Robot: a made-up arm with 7 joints.
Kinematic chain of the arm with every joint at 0, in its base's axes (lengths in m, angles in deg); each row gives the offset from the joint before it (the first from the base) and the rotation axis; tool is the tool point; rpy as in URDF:
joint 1: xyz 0 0.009 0.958 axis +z
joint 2: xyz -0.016 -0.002 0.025 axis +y
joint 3: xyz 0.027 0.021 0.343 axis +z
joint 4: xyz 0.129 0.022 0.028 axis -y
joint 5: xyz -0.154 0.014 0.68 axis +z
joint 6: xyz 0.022 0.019 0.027 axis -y
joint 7: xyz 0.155 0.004 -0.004 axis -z
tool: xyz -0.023 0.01 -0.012 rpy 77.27 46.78 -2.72
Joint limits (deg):
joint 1: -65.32..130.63
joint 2: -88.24..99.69
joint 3: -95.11..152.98
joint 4: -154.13..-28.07
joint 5: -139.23..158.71
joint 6: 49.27..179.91
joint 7: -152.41..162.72
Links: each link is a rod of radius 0.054 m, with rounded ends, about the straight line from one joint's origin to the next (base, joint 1, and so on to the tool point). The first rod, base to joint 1, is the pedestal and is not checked.
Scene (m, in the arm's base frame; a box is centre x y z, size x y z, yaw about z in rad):
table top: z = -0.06
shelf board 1: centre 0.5 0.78 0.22 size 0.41 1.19 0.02 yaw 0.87
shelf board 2: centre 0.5 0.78 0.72 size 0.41 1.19 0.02 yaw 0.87
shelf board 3: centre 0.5 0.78 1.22 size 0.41 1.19 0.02 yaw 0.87
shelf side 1: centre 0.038 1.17 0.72 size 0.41 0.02 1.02 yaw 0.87
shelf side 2: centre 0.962 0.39 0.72 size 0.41 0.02 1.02 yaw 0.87
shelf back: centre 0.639 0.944 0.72 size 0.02 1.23 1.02 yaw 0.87
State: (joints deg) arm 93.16 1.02 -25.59 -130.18 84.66 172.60 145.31
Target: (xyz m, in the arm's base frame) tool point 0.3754 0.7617 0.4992
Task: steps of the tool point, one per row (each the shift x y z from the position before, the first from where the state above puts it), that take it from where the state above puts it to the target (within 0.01 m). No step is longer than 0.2 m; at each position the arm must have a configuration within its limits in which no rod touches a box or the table.
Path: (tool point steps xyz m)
1: -0.0447 -0.0667 0.0083
2: -0.0555 -0.0651 -0.0012
3: -0.0640 -0.0628 -0.0070
4: -0.0063 0.0351 -0.1084
5: -0.0127 0.0131 -0.1245
6: -0.0194 -0.0167 -0.1365
7: -0.0255 -0.0534 -0.1411
8: 0.0598 0.0884 -0.0092
9: 0.0687 0.0803 0.0002
10: 0.0735 0.0708 0.0090

